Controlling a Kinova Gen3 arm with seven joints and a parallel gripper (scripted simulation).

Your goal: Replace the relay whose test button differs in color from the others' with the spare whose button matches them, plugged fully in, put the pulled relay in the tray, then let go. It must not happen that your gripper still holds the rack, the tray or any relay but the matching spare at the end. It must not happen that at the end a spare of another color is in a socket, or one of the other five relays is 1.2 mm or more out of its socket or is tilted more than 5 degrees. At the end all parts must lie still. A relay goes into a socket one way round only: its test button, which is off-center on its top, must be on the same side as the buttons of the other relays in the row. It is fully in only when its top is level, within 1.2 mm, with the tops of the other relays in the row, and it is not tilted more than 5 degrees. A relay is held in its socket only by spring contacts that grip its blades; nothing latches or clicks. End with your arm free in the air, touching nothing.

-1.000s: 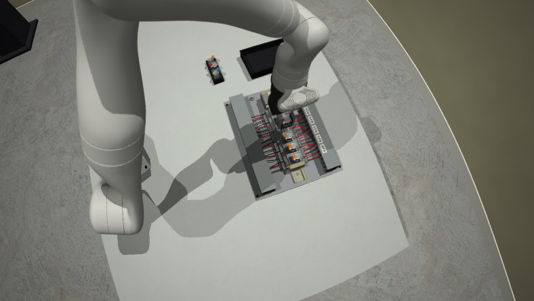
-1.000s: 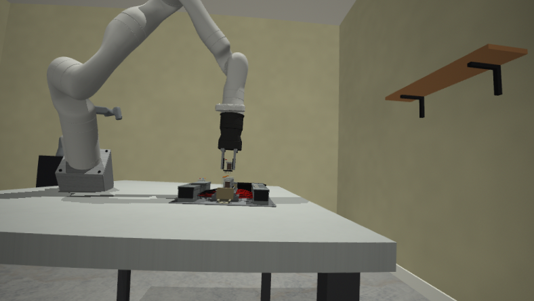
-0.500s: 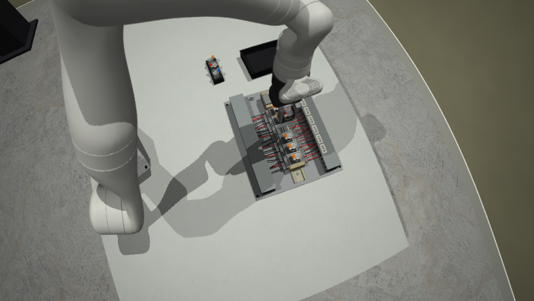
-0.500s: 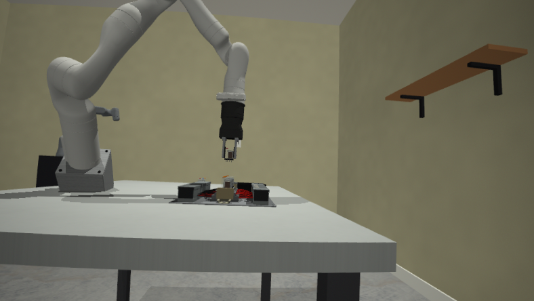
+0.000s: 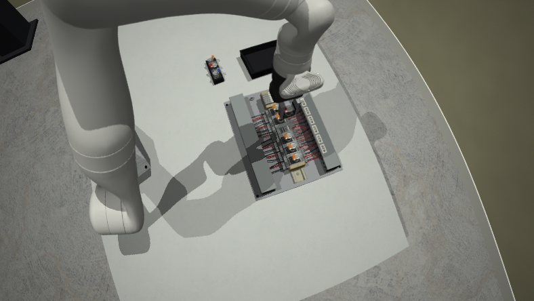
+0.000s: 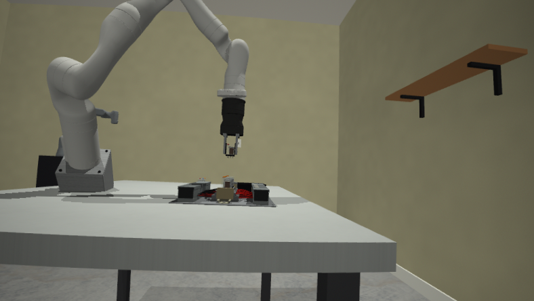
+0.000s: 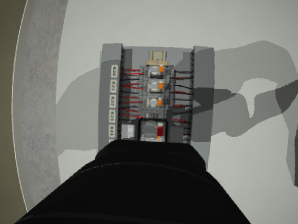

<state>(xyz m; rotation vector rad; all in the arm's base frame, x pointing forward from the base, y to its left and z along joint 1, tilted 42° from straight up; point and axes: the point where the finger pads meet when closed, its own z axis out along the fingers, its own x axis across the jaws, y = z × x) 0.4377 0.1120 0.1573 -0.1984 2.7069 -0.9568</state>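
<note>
Right now my hand is 270 mm to the right of the black tray, 140 mm above it and 40 mm short of it.
</note>
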